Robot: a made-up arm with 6 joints.
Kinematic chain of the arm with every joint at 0, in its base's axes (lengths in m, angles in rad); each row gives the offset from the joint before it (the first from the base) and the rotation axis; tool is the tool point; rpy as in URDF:
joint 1: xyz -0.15 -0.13 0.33 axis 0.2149 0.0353 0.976
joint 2: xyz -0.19 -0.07 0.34 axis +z
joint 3: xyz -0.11 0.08 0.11 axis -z
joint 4: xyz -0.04 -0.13 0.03 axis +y
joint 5: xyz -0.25 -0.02 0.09 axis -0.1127 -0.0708 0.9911
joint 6: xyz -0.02 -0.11 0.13 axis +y
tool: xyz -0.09 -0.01 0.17 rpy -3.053 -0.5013 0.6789
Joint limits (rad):
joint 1: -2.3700..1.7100
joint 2: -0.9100..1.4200
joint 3: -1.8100..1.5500
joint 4: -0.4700..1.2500
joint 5: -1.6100..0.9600
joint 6: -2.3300..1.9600
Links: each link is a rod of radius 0.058 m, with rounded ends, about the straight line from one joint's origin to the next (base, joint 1, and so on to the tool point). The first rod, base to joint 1, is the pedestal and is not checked.
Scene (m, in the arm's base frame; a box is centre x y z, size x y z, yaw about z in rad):
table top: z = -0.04
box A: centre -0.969 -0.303 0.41 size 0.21 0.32 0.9 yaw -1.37
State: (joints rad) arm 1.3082 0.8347 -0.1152 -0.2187 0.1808 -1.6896
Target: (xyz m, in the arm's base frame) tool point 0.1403 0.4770 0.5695
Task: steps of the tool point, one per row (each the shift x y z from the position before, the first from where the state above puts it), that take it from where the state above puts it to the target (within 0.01 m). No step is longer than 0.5 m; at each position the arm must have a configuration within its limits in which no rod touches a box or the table.
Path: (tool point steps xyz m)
1: -0.1520 -0.1225 0.1198
2: -0.1736 -0.0367 0.1000
3: -0.1573 0.0312 0.0660
4: -0.1272 0.0692 0.0292
5: -0.3594 0.0809 0.0536
6: -0.2830 0.3157 0.0161
7: -0.0502 0.4508 -0.0482
8: 0.2286 0.3890 -0.1121
9: 0.3986 0.1499 -0.1446
10: 0.3684 -0.1328 -0.1312

